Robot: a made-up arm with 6 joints.
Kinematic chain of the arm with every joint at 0, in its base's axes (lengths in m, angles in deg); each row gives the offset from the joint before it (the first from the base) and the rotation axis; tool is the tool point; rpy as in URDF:
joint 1: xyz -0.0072 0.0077 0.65 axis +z
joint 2: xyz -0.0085 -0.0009 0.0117 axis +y
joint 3: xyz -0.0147 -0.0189 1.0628 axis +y
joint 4: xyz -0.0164 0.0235 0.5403 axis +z
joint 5: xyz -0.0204 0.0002 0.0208 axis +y
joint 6: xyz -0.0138 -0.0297 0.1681 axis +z
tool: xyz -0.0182 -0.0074 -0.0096 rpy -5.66 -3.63 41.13
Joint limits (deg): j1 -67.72..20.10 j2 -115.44..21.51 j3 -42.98..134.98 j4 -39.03..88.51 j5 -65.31..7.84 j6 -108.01..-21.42
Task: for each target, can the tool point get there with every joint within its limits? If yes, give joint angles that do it. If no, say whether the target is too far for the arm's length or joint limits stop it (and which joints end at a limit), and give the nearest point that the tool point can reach.
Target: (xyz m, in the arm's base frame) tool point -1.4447 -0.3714 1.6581
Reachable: yes | joints 12.62 -55.10 2.20 48.14 -3.06 -45.78
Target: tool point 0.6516 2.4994 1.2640
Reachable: no: too far | nearest point -0.5365 1.5667 1.1426 | short by 1.515 m
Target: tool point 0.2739 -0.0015 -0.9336
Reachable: no: joint limits stop it (at a limit: joint 1, joint 2, joint 3, joint 5, joint 6) | nearest point -0.3534 0.9473 -0.4347 | short by 1.242 m
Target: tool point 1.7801 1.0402 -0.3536
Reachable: no: too far | nearest point 0.7653 0.3096 1.0990 | short by 1.917 m
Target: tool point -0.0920 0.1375 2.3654
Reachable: yes | joints -57.26 -4.90 18.15 -4.50 -58.11 -57.09
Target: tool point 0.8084 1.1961 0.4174
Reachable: no: joint limits stop it (at a limit: joint 1, joint 2, joint 4) | nearest point 0.6718 0.3297 1.0713 | short by 1.094 m
